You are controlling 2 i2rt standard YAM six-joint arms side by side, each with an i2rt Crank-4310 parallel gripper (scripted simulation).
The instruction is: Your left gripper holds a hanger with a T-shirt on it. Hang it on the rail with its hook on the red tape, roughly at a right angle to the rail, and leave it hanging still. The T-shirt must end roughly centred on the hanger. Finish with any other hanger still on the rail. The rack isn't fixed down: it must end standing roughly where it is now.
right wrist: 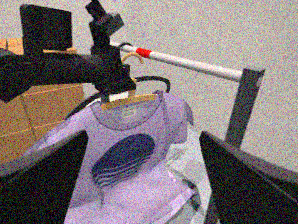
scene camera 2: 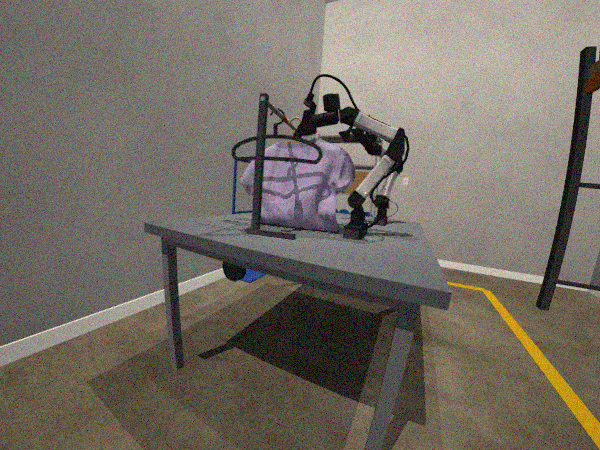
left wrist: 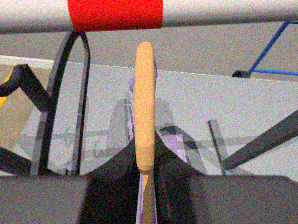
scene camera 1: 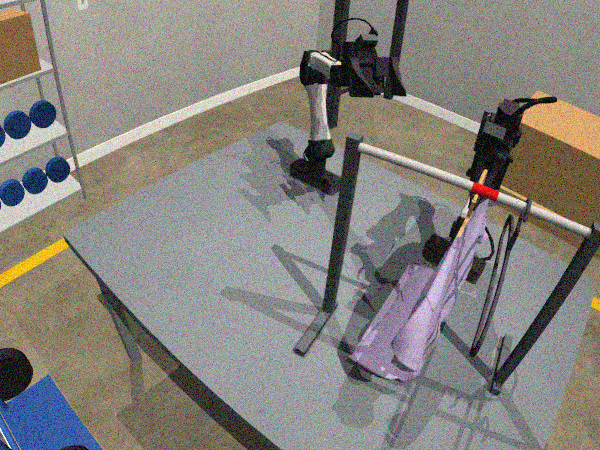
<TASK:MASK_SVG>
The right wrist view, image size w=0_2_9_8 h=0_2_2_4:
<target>my left gripper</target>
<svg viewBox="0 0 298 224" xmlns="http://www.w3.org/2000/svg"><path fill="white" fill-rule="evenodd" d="M71 54L75 65L75 79L73 83L92 83L96 90L102 94L107 93L109 95L136 89L136 84L122 65L119 47L110 45L109 53L106 54L106 50L102 53L102 49L98 51L98 48L92 45L90 49L91 55Z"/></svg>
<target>my right gripper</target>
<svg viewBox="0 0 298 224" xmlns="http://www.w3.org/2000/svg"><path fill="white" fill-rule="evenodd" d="M201 132L199 137L201 152L220 224L298 224L298 172L280 167L238 149L207 131ZM86 130L81 129L50 146L0 165L0 224L64 224L88 143Z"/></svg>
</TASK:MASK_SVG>
